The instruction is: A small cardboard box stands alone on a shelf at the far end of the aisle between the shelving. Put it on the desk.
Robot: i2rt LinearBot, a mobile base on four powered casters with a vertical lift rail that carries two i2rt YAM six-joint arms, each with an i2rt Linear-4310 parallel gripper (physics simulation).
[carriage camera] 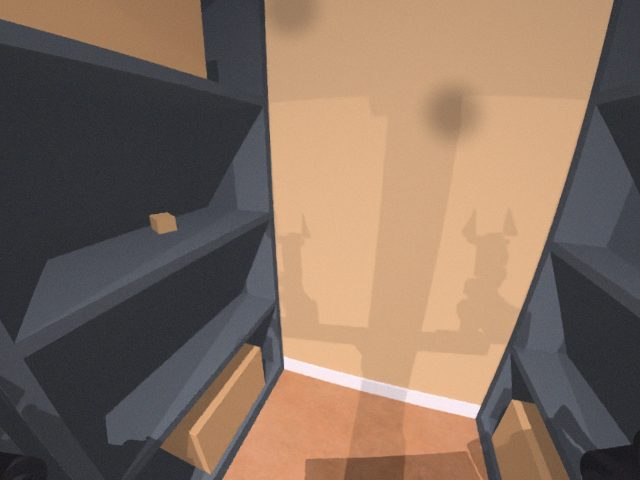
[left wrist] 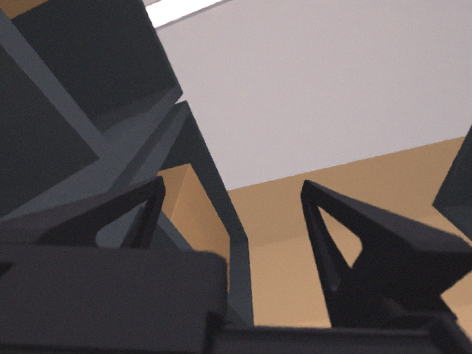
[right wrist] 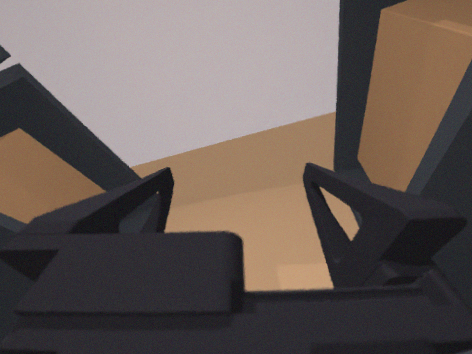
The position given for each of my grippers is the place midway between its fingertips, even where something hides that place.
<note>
In view: my left gripper (left wrist: 232,185) and my right gripper (right wrist: 237,172).
</note>
